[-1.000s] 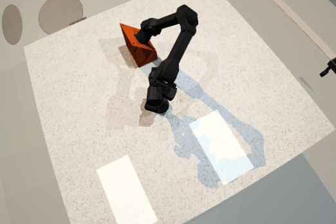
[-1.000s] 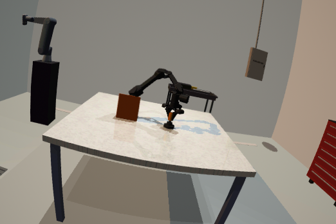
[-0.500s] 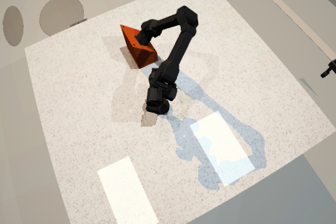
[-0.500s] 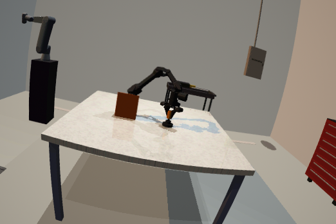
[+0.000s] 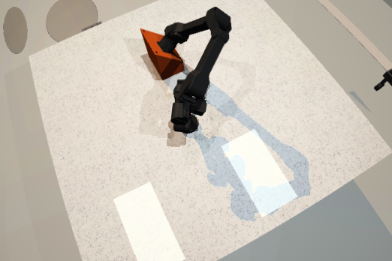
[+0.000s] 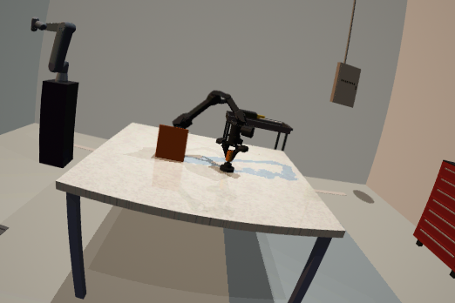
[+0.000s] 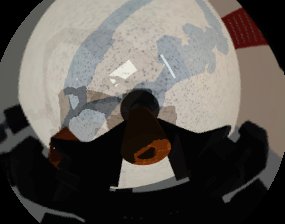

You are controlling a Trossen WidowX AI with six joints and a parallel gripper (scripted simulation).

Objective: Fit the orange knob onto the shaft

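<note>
Now: the orange knob 2 cm above my gripper tip. Also, from my gripper tip: dark round pedestal: 4 cm below.
</note>
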